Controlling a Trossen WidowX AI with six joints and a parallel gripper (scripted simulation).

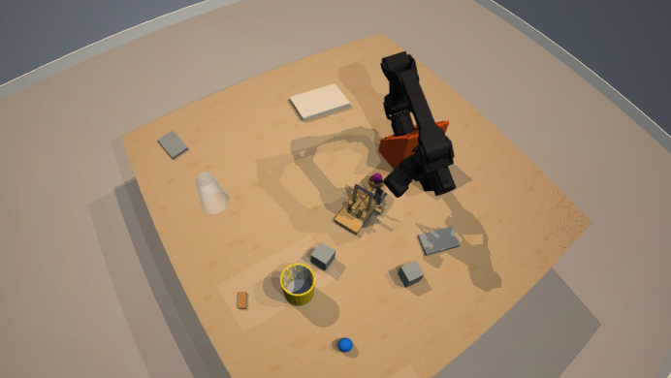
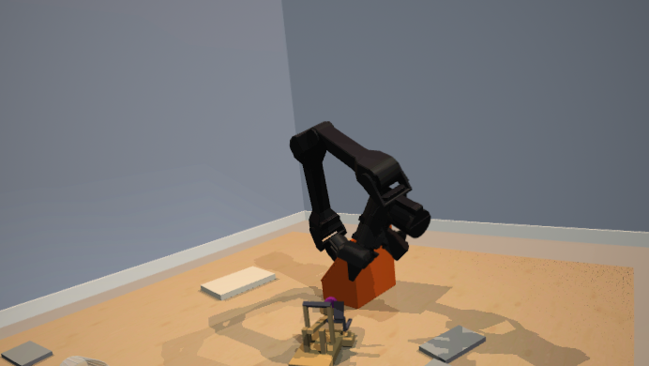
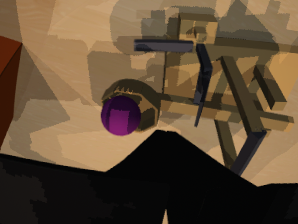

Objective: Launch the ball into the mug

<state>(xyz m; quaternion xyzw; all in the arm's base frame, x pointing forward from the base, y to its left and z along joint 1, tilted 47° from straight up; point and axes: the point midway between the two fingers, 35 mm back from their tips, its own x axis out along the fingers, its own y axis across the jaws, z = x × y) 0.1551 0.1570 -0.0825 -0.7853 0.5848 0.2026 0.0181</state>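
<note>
Right now the purple ball is 7 cm to the right of my gripper tip and 7 cm below it. The rest, counted from my gripper tip: blue ball (35 cm ahead, 33 cm to the left, 11 cm below); then yellow mug (38 cm ahead, 13 cm to the left, 10 cm below); then wooden catapult (8 cm below, 6 cm ahead, 3 cm to the right).
</note>
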